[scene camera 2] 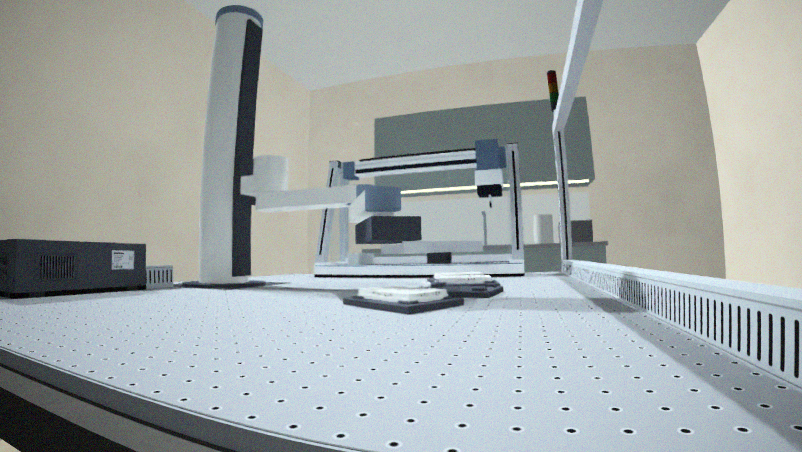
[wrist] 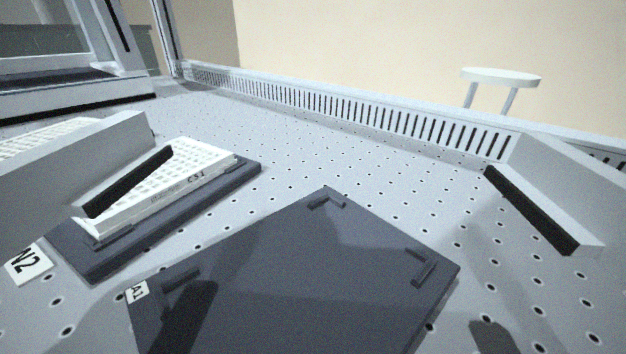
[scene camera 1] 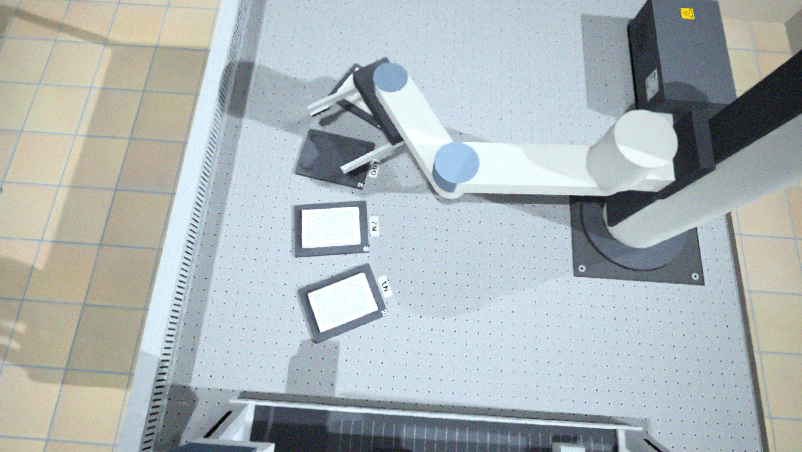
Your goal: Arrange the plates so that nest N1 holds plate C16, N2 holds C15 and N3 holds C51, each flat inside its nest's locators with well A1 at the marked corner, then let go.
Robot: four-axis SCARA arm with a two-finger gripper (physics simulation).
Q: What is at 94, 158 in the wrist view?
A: My gripper.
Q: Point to a nest N2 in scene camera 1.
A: At 344, 249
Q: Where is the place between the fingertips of my gripper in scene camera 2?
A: At 462, 247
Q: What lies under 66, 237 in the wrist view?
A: A nest N2.
